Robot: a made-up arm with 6 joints. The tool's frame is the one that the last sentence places. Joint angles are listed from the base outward.
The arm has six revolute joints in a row. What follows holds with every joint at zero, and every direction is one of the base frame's. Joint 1 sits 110.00 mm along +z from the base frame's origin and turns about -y. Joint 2 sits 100.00 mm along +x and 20.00 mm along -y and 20.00 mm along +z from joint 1 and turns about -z. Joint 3 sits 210.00 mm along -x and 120.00 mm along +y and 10.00 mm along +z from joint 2 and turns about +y. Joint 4 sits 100.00 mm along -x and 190.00 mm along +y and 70.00 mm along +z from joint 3 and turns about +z. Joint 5 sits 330.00 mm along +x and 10.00 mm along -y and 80.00 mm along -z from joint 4 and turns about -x. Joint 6 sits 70.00 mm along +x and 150.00 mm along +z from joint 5 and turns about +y. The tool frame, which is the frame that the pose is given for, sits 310.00 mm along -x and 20.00 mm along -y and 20.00 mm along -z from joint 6; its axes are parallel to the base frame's.
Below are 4 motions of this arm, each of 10 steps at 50 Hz.
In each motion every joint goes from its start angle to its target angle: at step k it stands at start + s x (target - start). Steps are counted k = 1, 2, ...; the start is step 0. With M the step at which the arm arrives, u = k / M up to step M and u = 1 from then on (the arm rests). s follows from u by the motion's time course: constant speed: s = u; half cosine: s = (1 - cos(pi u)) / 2; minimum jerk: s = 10 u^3 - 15 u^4 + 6 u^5.
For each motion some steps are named. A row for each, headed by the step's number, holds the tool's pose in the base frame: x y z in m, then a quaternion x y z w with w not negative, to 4 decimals.
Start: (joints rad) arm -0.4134 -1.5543 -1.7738 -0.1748 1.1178 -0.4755
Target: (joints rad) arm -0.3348 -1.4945 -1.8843 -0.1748 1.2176 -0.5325
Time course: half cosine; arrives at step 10
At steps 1, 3, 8, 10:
1: -0.1274 -0.2343 0.2263 0.2487 -0.6635 -0.0387 0.7046
3: -0.1284 -0.2315 0.2255 0.2393 -0.6748 -0.0515 0.6962
8: -0.1319 -0.2224 0.2224 0.2037 -0.7149 -0.1016 0.6612
10: -0.1324 -0.2213 0.2219 0.1988 -0.7199 -0.1085 0.6561

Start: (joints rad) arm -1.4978 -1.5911 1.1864 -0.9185 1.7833 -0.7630
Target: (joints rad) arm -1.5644 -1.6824 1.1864 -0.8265 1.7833 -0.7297
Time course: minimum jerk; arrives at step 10
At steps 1, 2, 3, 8, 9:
1: 0.0859 -0.2269 0.1210 -0.1236 -0.0692 0.9837 0.1103
2: 0.0851 -0.2271 0.1205 -0.1204 -0.0718 0.9839 0.1108
3: 0.0832 -0.2276 0.1194 -0.1134 -0.0773 0.9842 0.1117
8: 0.0701 -0.2315 0.1125 -0.0620 -0.1174 0.9840 0.1190
9: 0.0693 -0.2318 0.1122 -0.0588 -0.1200 0.9838 0.1194

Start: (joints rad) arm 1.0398 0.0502 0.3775 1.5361 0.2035 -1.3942
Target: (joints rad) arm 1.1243 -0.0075 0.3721 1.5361 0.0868 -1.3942
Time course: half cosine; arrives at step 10
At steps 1, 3, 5, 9, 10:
1: 0.0144 0.6664 -0.0845 0.1778 -0.6653 0.6538 0.3136
3: 0.0121 0.6639 -0.0932 0.1803 -0.6613 0.6570 0.3138
5: 0.0090 0.6595 -0.1075 0.1839 -0.6548 0.6623 0.3144
9: 0.0052 0.6516 -0.1309 0.1891 -0.6438 0.6707 0.3160
10: 0.0050 0.6511 -0.1321 0.1894 -0.6433 0.6712 0.3161

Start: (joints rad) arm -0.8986 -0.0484 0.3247 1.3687 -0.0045 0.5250
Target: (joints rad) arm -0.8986 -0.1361 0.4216 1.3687 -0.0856 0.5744
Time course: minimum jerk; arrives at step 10
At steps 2, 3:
2: 0.1890 0.3939 0.3667 0.2207 0.5893 0.6130 0.4778
3: 0.1900 0.3927 0.3651 0.2250 0.5933 0.6148 0.4684

